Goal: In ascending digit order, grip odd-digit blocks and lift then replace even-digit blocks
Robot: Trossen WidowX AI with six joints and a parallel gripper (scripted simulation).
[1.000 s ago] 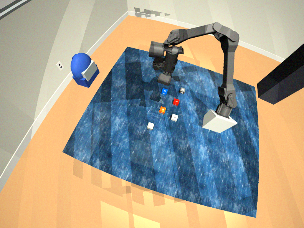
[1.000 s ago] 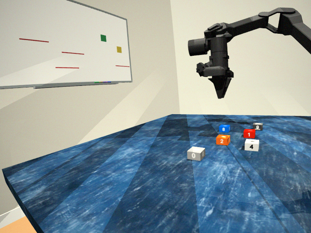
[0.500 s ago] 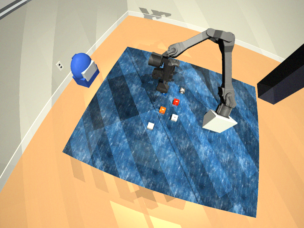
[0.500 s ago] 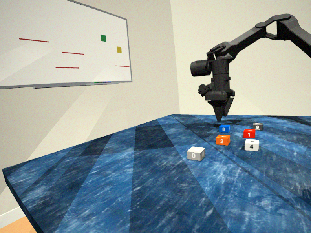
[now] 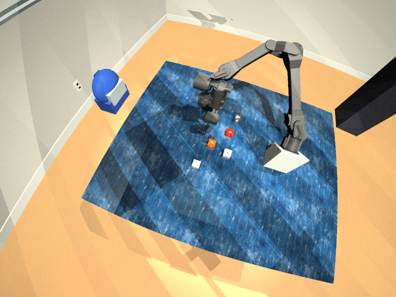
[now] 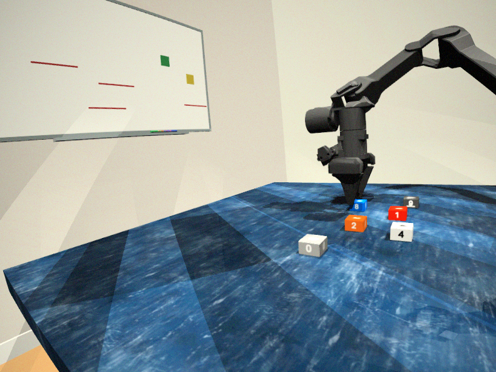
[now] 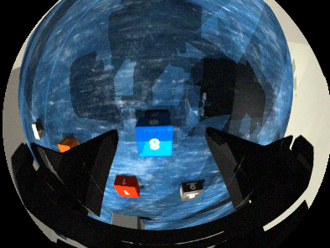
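Now: the blue block 1 cm behind my gripper tip, 1 cm to the left of it and 1 cm below it. Also, from my gripper tip: red block 10 cm behind, 5 cm to the left, 1 cm below; then dark grey block 11 cm behind, 5 cm to the right, 1 cm below; then orange block 4 cm behind, 13 cm to the left, 1 cm below.
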